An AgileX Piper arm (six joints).
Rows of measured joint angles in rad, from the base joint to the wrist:
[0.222 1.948 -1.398 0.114 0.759 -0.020]
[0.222 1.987 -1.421 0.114 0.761 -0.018]
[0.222 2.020 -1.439 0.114 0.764 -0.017]
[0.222 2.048 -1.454 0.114 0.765 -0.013]
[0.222 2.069 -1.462 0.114 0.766 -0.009]
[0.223 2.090 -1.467 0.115 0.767 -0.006]
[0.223 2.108 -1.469 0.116 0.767 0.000]
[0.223 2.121 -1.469 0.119 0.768 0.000]
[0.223 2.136 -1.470 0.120 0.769 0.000]
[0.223 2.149 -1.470 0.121 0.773 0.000]
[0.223 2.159 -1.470 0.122 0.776 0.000]
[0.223 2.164 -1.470 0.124 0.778 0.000]
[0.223 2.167 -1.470 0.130 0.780 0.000]
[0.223 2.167 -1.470 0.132 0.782 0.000]
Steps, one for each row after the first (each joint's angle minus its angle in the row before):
[0.000 0.039 -0.023 0.000 0.002 0.002]
[0.000 0.033 -0.018 0.000 0.003 0.001]
[0.000 0.028 -0.015 0.000 0.001 0.004]
[0.000 0.021 -0.008 0.000 0.001 0.004]
[0.001 0.021 -0.005 0.001 0.001 0.003]
[0.000 0.018 -0.002 0.001 0.000 0.006]
[0.000 0.013 0.000 0.003 0.001 0.000]
[0.000 0.015 -0.001 0.001 0.001 0.000]
[0.000 0.013 0.000 0.001 0.004 0.000]
[0.000 0.010 0.000 0.001 0.003 0.000]
[0.000 0.005 0.000 0.002 0.002 0.000]
[0.000 0.003 0.000 0.006 0.002 0.000]
[0.000 0.000 0.000 0.002 0.002 0.000]

